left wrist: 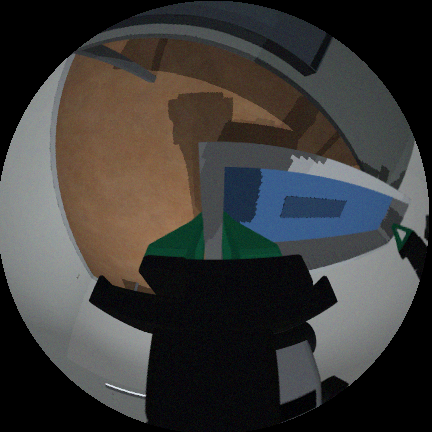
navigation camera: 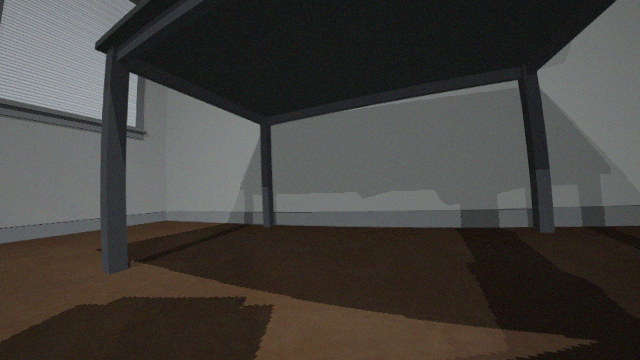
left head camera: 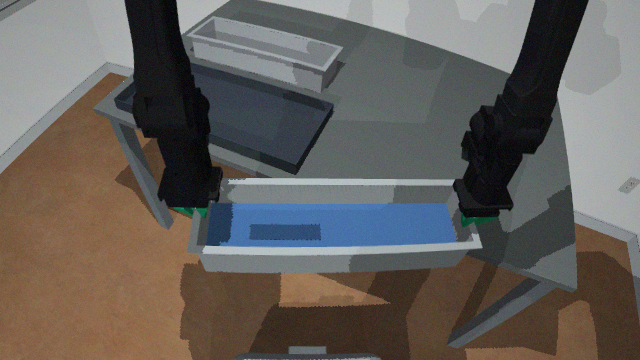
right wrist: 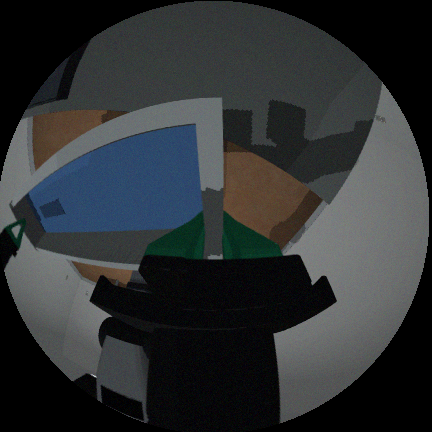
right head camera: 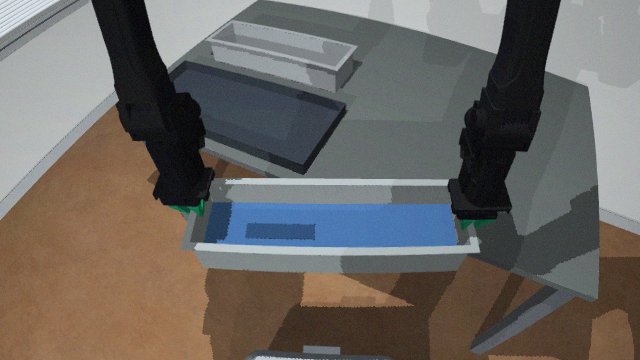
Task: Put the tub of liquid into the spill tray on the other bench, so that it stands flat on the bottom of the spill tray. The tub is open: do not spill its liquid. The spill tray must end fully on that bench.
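Observation:
The long grey tub (left head camera: pixel 333 226) holds level blue liquid (left head camera: pixel 340 223) and hangs in the air, partly over the brown floor and partly over the near edge of the bench (left head camera: pixel 402 98). My left gripper (left head camera: pixel 196 208) is shut on the tub's left end wall, as the left wrist view (left wrist: pixel 212 238) shows. My right gripper (left head camera: pixel 476 217) is shut on the tub's right end wall, as the right wrist view (right wrist: pixel 212 238) shows. The tub also shows in the right head view (right head camera: pixel 331 228). A dark shallow tray (left head camera: pixel 250 116) lies on the bench's far left part.
An empty light grey tub (left head camera: pixel 263 51) stands on the bench behind the dark tray. The bench legs (navigation camera: pixel 113 170) stand close ahead in the navigation view. White walls close the room behind and to the right of the bench.

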